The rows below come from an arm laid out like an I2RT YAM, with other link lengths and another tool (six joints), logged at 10 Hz.
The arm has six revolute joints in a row. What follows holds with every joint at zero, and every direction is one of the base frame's. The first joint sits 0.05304 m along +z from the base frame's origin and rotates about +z. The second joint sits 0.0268 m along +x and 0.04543 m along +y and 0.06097 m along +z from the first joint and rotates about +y. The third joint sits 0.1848 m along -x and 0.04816 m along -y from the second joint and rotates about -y. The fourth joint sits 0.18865 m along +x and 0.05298 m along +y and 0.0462 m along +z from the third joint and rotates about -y. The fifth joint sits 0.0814 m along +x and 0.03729 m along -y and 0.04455 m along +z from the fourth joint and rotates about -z. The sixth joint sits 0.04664 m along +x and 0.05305 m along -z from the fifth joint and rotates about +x. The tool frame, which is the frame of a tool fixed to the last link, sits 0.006 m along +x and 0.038 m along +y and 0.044 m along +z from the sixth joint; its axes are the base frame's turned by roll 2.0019, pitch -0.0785 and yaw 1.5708 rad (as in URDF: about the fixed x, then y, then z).
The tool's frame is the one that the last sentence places.
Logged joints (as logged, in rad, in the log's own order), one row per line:
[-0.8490 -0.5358 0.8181 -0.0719 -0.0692 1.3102]
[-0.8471 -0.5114 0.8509 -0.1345 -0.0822 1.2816]
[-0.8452 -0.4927 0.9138 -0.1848 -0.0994 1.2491]
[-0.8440 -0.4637 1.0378 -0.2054 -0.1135 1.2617]
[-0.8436 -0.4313 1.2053 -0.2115 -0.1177 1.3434]
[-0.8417 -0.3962 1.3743 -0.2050 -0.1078 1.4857]
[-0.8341 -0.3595 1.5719 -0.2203 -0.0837 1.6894]
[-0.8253 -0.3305 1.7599 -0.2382 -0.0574 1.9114]
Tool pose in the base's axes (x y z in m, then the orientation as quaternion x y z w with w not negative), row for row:
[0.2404 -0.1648 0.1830 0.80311 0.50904 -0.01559 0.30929]
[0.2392 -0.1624 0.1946 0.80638 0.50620 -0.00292 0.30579]
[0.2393 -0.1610 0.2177 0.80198 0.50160 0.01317 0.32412]
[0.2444 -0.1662 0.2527 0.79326 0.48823 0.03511 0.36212]
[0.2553 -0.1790 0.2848 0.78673 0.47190 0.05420 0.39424]
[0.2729 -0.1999 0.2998 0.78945 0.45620 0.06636 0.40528]
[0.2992 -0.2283 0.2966 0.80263 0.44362 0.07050 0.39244]
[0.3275 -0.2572 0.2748 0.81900 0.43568 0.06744 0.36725]
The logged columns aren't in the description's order. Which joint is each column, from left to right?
Columns, left to right: joint 1, joint 6, joint 3, joint 4, joint 5, joint 2.
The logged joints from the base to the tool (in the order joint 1, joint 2, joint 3, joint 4, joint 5, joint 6), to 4 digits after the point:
[-0.8490 1.3102 0.8181 -0.0719 -0.0692 -0.5358]
[-0.8471 1.2816 0.8509 -0.1345 -0.0822 -0.5114]
[-0.8452 1.2491 0.9138 -0.1848 -0.0994 -0.4927]
[-0.8440 1.2617 1.0378 -0.2054 -0.1135 -0.4637]
[-0.8436 1.3434 1.2053 -0.2115 -0.1177 -0.4313]
[-0.8417 1.4857 1.3743 -0.2050 -0.1078 -0.3962]
[-0.8341 1.6894 1.5719 -0.2203 -0.0837 -0.3595]
[-0.8253 1.9114 1.7599 -0.2382 -0.0574 -0.3305]

